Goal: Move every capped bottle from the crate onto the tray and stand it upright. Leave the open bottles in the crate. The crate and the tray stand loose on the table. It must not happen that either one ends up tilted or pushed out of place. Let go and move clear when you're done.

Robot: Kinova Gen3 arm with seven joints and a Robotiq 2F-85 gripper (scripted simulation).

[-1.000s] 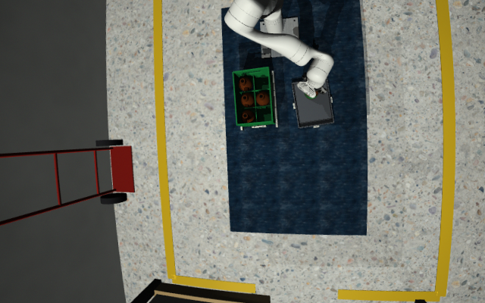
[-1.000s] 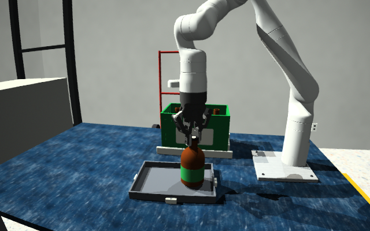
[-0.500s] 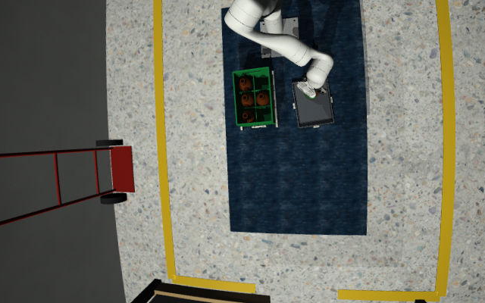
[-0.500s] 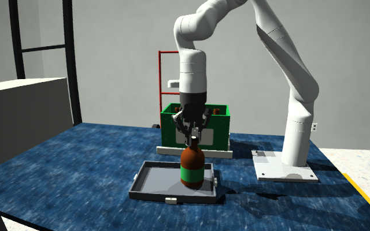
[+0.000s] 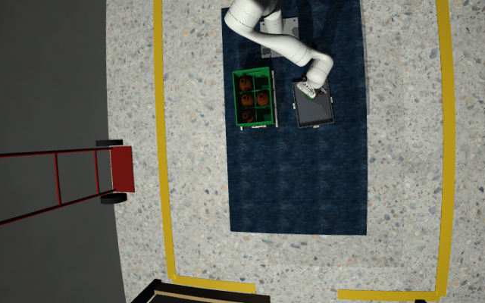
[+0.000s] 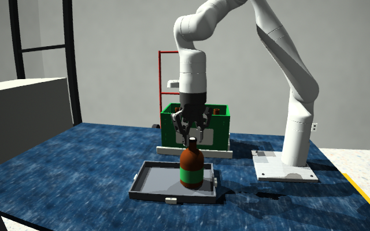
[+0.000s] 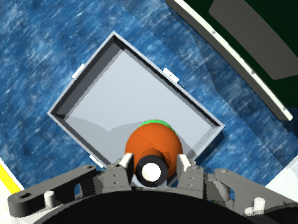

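Right now my hand is 7 cm above the bottle. From my hand the other things lie so: grey tray: 5 cm ahead, 2 cm to the left, 15 cm below; then green crate: 9 cm ahead, 28 cm to the right, 8 cm below.
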